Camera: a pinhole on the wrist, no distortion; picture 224 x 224 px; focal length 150.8 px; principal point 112.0 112.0 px. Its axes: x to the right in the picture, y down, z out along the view. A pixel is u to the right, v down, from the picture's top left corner.
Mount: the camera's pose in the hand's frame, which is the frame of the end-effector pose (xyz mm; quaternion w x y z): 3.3 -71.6 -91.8 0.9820 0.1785 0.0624 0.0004
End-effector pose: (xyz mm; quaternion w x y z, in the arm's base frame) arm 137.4 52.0 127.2 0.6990 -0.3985 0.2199 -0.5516
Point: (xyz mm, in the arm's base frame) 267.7 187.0 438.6
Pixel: 74 134
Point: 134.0 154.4 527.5
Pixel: 76 74
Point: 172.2 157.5 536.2
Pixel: 80 86
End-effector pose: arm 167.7 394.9 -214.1 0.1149 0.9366 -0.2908 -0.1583
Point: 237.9 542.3 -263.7
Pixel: 66 37
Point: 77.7 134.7 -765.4
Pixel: 144 211
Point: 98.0 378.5 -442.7
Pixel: 94 197
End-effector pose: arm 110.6 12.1 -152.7 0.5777 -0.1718 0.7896 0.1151
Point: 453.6 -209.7 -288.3
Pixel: 117 67
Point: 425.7 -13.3 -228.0
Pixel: 87 136
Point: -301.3 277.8 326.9
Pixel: behind the camera
